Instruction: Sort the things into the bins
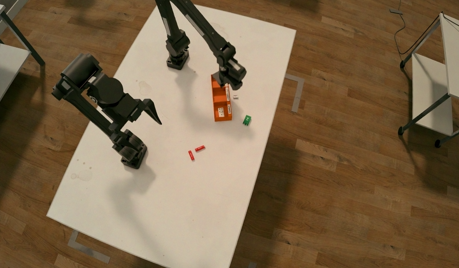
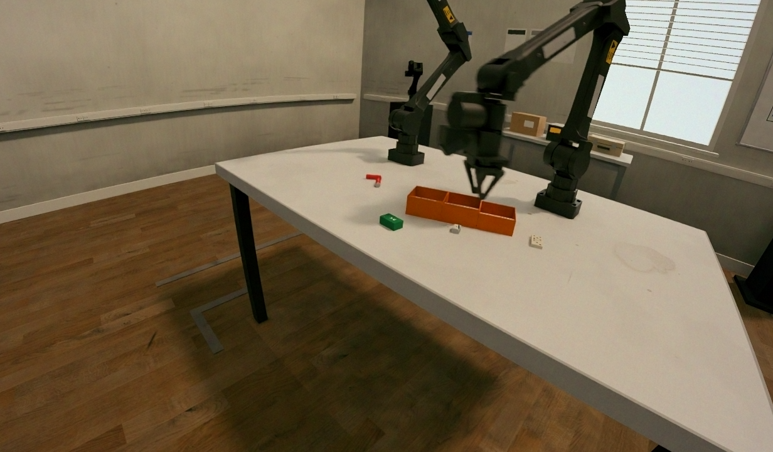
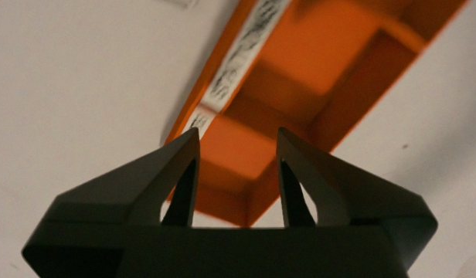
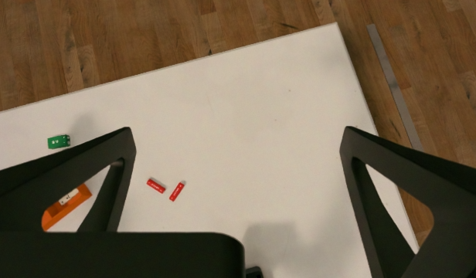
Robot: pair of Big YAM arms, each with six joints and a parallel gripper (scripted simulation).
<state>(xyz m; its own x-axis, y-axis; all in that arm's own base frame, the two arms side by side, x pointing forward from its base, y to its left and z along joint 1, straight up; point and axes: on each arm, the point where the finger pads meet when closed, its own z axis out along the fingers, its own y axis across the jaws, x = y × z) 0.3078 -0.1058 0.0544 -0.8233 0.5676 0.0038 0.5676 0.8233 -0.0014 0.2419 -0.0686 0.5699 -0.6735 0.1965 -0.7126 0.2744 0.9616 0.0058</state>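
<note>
Right now my left hand is 6 cm above the orange three-compartment bin and 4 cm to the left of it. From my left hand the other things lie so: white sharpener-like block 7 cm below, 6 cm ahead, 1 cm to the right.
</note>
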